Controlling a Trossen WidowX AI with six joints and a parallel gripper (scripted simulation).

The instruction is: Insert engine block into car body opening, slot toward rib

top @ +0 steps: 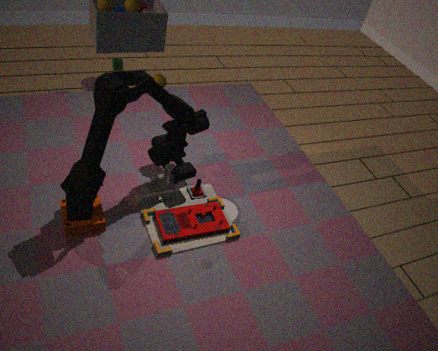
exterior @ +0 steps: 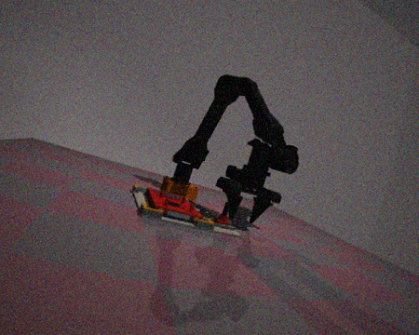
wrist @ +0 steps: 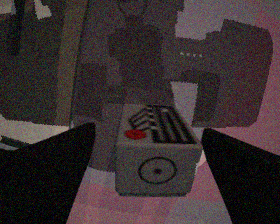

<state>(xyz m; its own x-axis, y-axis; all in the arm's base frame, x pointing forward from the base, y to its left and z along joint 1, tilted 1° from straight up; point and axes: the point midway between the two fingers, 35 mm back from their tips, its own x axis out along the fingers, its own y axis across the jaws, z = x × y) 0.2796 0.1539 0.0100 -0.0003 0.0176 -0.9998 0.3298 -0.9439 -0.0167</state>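
Right now the black upright stick is 80 mm ahead of my gripper tip, 70 mm to the right of it and 20 mm above it. Round my gripper tip: grey ribbed engine block (10 mm to the left, 10 mm above).
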